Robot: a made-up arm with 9 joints.
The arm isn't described. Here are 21 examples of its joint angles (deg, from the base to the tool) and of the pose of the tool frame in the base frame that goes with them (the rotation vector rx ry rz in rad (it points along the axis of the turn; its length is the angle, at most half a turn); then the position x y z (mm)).
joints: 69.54 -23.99 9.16 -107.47 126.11 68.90 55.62 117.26 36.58
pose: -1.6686 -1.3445 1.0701 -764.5 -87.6 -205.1
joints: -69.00 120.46 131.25 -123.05 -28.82 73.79 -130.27 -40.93 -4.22
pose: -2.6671 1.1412 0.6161 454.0 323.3 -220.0
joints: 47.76 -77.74 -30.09 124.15 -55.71 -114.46 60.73 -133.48 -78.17
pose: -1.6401 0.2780 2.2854 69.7 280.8 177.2
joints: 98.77 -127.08 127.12 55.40 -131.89 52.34 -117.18 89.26 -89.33
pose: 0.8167 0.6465 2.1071 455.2 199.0 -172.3
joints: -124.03 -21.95 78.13 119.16 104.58 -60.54 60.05 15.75 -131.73
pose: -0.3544 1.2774 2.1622 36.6 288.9 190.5
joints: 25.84 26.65 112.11 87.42 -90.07 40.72 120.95 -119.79 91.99
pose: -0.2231 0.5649 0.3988 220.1 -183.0 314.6
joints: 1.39 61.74 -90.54 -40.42 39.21 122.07 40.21 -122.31 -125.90
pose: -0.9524 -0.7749 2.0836 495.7 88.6 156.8
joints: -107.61 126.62 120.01 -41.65 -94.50 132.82 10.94 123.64 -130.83
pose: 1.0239 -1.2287 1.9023 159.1 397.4 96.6
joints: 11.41 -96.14 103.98 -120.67 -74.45 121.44 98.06 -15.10 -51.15
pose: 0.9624 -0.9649 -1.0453 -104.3 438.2 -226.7
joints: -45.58 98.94 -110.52 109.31 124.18 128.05 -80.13 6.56 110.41
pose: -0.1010 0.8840 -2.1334 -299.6 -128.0 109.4
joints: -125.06 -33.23 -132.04 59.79 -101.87 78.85 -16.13 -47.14 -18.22
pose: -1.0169 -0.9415 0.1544 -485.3 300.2 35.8
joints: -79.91 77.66 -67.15 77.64 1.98 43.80 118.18 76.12 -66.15
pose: 0.2188 0.9322 1.6389 -215.6 31.4 -284.5
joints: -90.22 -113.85 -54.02 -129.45 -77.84 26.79 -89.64 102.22 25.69
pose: 1.6125 1.1984 1.0687 620.3 195.6 -353.3
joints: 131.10 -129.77 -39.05 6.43 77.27 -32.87 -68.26 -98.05 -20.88
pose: -2.0321 1.3918 -0.3126 476.7 150.7 -518.2
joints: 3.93 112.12 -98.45 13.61 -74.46 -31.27 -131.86 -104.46 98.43
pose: -1.6170 -0.8256 -0.9112 331.6 -138.6 -273.0
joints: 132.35 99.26 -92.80 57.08 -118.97 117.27 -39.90 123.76 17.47
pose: -0.4328 1.7242 -0.5678 507.7 222.7 -200.9
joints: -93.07 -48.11 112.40 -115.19 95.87 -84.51 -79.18 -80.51 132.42
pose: -1.7658 0.2568 2.0455 164.9 -44.6 -285.6
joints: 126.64 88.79 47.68 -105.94 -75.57 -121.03 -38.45 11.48 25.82
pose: -1.1983 -0.0218 -1.3125 -140.2 -268.1 397.0
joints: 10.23 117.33 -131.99 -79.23 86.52 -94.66 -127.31 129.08 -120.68
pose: 1.2505 0.1007 1.0400 151.3 247.3 -427.0
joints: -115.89 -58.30 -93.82 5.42 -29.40 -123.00 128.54 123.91 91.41
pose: 0.3280 2.8592 0.3985 -176.6 535.3 -145.6
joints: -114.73 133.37 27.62 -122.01 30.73 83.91 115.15 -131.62 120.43
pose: -1.9091 1.4484 1.3122 223.2 -314.5 -146.0
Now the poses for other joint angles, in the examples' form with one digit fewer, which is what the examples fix.
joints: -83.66 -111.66 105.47 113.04 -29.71 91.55 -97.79 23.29 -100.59
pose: -0.937 -0.747 2.536 -292 261 -402
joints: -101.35 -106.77 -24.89 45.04 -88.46 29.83 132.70 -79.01 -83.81
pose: -1.257 1.850 -1.086 -257 106 -191
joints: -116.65 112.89 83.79 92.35 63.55 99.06 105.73 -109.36 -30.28
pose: 0.422 -1.804 0.746 -523 -365 -96
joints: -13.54 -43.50 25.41 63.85 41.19 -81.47 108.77 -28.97 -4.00
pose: -0.707 2.587 -0.058 -47 -391 -207
